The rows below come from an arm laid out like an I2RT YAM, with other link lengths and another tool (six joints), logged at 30 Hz.
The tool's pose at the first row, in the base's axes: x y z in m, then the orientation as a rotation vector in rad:
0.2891 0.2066 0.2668 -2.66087 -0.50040 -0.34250
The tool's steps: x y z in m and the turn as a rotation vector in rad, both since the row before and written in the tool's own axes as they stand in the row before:
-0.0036 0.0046 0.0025 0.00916 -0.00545 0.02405
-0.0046 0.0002 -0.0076 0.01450 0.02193 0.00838
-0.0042 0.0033 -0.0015 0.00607 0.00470 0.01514
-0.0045 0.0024 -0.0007 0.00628 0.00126 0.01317
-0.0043 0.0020 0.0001 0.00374 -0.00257 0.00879
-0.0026 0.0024 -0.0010 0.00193 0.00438 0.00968
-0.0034 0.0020 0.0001 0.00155 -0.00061 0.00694
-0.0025 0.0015 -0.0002 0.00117 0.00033 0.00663
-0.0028 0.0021 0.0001 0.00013 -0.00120 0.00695
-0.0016 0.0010 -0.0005 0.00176 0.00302 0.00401
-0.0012 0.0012 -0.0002 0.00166 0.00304 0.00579
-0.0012 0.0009 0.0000 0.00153 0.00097 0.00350
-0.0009 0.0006 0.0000 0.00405 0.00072 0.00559
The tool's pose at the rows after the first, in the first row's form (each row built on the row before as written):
0.2881 0.2027 0.2619 -2.65739 -0.47014 -0.32513
0.2828 0.1979 0.2672 -2.63831 -0.45268 -0.34667
0.2799 0.1933 0.2660 -2.63311 -0.43136 -0.34612
0.2765 0.1898 0.2643 -2.62830 -0.41385 -0.34165
0.2732 0.1872 0.2621 -2.62641 -0.40329 -0.33437
0.2714 0.1841 0.2612 -2.62447 -0.38914 -0.33635
0.2689 0.1817 0.2593 -2.62387 -0.38026 -0.33284
0.2670 0.1798 0.2581 -2.62334 -0.37146 -0.33076
0.2651 0.1775 0.2563 -2.62422 -0.36267 -0.32686
0.2638 0.1761 0.2559 -2.62213 -0.35649 -0.32899
0.2630 0.1747 0.2552 -2.62028 -0.34795 -0.33058
0.2621 0.1737 0.2545 -2.61886 -0.34312 -0.33028
0.2614 0.1730 0.2540 -2.61521 -0.33583 -0.32831

